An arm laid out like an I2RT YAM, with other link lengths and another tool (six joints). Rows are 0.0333 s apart.
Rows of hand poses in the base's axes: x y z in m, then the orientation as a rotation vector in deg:
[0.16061 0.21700 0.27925 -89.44 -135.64 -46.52]
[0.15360 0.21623 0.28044 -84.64 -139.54 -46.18]
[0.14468 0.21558 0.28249 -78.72 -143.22 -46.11]
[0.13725 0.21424 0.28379 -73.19 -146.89 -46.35]
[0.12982 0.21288 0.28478 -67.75 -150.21 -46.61]
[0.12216 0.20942 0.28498 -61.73 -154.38 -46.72]
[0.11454 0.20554 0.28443 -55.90 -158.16 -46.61]
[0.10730 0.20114 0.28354 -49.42 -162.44 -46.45]
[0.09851 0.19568 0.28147 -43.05 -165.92 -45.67]
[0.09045 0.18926 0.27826 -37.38 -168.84 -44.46]
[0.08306 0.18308 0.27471 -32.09 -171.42 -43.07]
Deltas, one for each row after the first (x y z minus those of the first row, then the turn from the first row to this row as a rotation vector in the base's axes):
[-0.00701 -0.00077 0.00119 -0.89 -1.47 3.83]
[-0.01593 -0.00142 0.00324 -1.33 -2.93 8.27]
[-0.02336 -0.00276 0.00454 -1.88 -4.80 12.31]
[-0.03079 -0.00412 0.00553 -2.35 -6.64 16.16]
[-0.03845 -0.00758 0.00573 -3.39 -9.13 20.36]
[-0.04607 -0.01146 0.00518 -4.47 -11.43 24.32]
[-0.05331 -0.01586 0.00429 -5.88 -14.26 28.56]
[-0.06210 -0.02132 0.00222 -7.21 -16.39 32.70]
[-0.07016 -0.02774 -0.00099 -8.62 -18.08 36.37]
[-0.07755 -0.03392 -0.00454 -10.04 -19.56 39.75]

